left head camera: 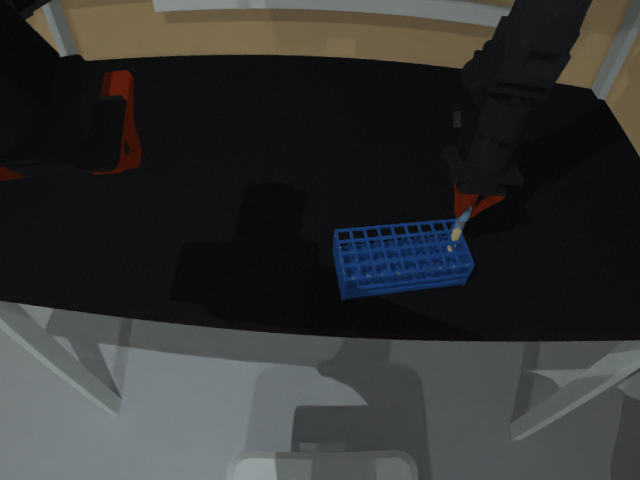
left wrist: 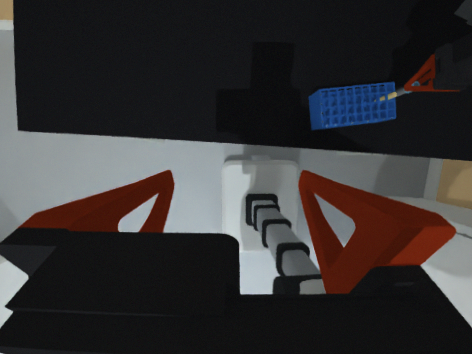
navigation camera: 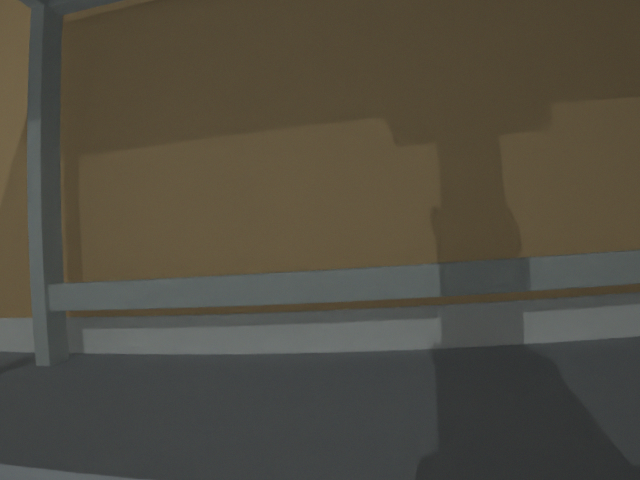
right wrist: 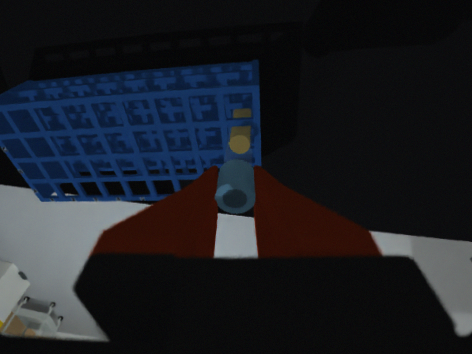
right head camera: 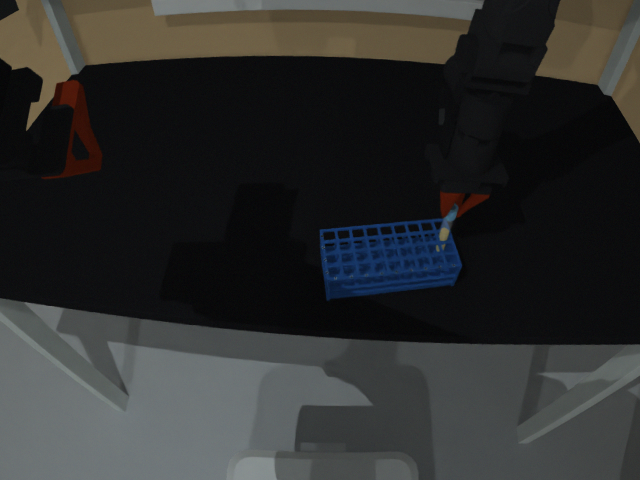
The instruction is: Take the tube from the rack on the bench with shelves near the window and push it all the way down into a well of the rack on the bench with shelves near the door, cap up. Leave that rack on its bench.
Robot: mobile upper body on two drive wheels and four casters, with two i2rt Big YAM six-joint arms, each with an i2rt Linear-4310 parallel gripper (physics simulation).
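Frame: origin at the left arm's base, x ahead, y right, z down, level; centimetres.
Where they show: left gripper, between the fingertips: (left head camera: pixel 85 162) (left wrist: pixel 236 177) (right head camera: pixel 53 167); right gripper, between the fingertips: (left head camera: pixel 462 215) (left wrist: pixel 408 88) (right wrist: pixel 235 176) (right head camera: pixel 449 214).
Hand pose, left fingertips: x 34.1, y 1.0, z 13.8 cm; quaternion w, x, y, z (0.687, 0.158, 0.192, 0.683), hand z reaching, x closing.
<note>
Each offset is from my left fingertips to the top centre of the thing. "*": to the spot under its first point. Level surfaces: height alone.
A blue rack {dx +14.2, dy +31.9, dz +30.0 cm} (left head camera: pixel 413 285) (right head camera: pixel 392 287) (left wrist: pixel 314 112) (right wrist: pixel 150 96) with rows of square wells stands on a black bench {dz +35.7 cm} (left head camera: pixel 232 129) (right head camera: pixel 206 124) (left wrist: pixel 125 65). A tube {dx +16.5, dy +40.3, dz +23.8 cm} (left head camera: pixel 456 234) (right head camera: pixel 444 233) (left wrist: pixel 392 95) (right wrist: pixel 240 143) with a blue cap and yellow contents leans, cap up, at the rack's right end. Its lower part shows through the rack's top grid; its depth is unclear. My right gripper (left head camera: pixel 466 212) (right head camera: pixel 452 209) (left wrist: pixel 408 88) (right wrist: pixel 235 176) is shut on the tube's cap. My left gripper (left wrist: pixel 236 177) is wide open and empty, away from the rack.
The bench's near edge runs in front of the rack, with bench legs {* dx +14.2, dy -49.7, dz +86.1 cm} (left head camera: pixel 67 364) (right head camera: pixel 72 361) below. A pale rail {* dx +75.9, dy +22.1, dz +20.4 cm} (left head camera: pixel 330 9) (right head camera: pixel 330 6) and a tan wall (left head camera: pixel 232 38) (right head camera: pixel 232 36) (navigation camera: pixel 258 206) lie behind. A lower bench bar (navigation camera: pixel 258 291) shows in the navigation camera.
</note>
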